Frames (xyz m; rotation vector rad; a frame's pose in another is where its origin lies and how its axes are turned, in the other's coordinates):
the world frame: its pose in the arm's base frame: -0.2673 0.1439 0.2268 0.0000 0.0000 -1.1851
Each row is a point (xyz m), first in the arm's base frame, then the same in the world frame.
Working: the arm's base frame: its pose in the world frame: 0.2339 0.1935 -0.2268 0.0000 0.0000 1.1851

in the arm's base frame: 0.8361 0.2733 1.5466
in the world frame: 0.2952 1.0710 1.3198
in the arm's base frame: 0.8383 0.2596 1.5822
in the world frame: 0.3087 1.0679 1.3554
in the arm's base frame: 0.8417 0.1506 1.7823
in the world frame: 0.4110 1.0300 1.5555
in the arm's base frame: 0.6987 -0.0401 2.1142
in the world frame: 0.5339 0.8258 1.8874
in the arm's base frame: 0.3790 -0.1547 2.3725
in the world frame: 0.5198 0.4865 2.1457
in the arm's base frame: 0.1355 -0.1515 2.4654
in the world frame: 0.4252 0.2621 2.2386
